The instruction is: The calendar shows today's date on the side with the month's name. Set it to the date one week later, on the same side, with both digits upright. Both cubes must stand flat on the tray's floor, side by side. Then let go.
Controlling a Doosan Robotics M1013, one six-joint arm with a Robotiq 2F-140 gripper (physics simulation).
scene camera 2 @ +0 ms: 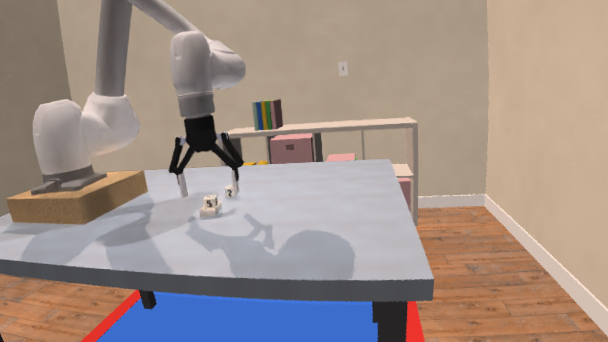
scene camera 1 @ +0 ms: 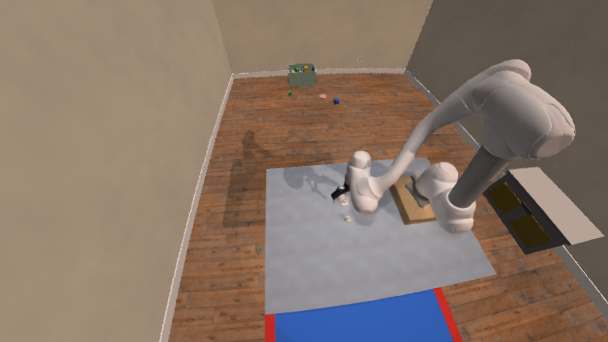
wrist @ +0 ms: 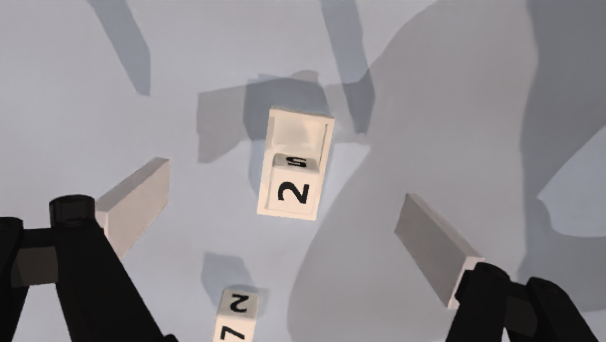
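Observation:
The small cream tray (scene camera 1: 345, 204) (scene camera 2: 209, 213) (wrist: 300, 112) lies on the table. One cube (scene camera 2: 211, 201) (wrist: 294, 194) stands in the tray's half nearer the loose cube, with a 2 on top and a 5 on the side facing the tray's empty half. The loose cube (scene camera 1: 347, 219) (scene camera 2: 229, 192) (wrist: 237, 317) stands on the table outside the tray, with a 7 on top and a 2 on one side; the lower wrist view edge cuts it. My gripper (scene camera 2: 209, 193) (wrist: 289, 197) is wide open and empty, above the tray with its fingers apart on either side, turned slightly relative to the tray.
The grey table (scene camera 1: 305, 265) (scene camera 2: 320, 240) carries the arm's wooden base (scene camera 1: 410, 212) (scene camera 2: 50, 207). A shelf unit (scene camera 2: 414, 145) with books (scene camera 2: 267, 115) on top stands behind the table. A green toy box (scene camera 1: 302, 79) stands by the far wall. Arm shadows cross the table.

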